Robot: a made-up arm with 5 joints.
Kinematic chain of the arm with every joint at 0, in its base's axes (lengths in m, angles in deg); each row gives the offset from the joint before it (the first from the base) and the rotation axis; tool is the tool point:
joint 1: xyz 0 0 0.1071 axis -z
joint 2: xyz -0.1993 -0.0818 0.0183 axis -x
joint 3: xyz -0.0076 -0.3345 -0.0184 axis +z
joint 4: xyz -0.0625 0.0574 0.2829 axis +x
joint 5: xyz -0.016 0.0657 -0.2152 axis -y
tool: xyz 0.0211 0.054 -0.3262
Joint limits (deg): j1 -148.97..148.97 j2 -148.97..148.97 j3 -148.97..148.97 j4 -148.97..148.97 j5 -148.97..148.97
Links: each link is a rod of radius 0.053 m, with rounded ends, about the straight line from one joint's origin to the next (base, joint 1, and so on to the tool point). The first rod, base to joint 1, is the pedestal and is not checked.
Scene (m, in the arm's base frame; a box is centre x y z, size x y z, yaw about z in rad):
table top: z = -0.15
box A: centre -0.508 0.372 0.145 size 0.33 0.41 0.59 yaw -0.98
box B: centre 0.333 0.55 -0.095 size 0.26 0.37 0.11 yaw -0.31
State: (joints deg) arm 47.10 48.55 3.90 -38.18 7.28
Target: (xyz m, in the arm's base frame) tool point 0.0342 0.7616 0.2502
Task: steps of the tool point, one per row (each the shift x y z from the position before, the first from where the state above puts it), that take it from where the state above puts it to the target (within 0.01 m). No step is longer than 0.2 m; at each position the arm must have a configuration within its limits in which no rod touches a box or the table.
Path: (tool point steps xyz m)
1: -0.0039 0.1159 0.0732
2: 0.0302 0.1118 0.0689
3: 0.0613 0.0952 0.0612
4: 0.0841 0.0684 0.0502
5: 0.0950 0.0356 0.0374
6: 0.0928 0.0024 0.0229
7: -0.0370 0.1401 0.0058
8: -0.0059 0.1467 -0.0360
9: 0.0298 0.1334 -0.0735
10: 0.0648 0.1019 -0.1003
11: 0.0932 0.0566 -0.1117
12: 0.1098 0.0047 -0.1064

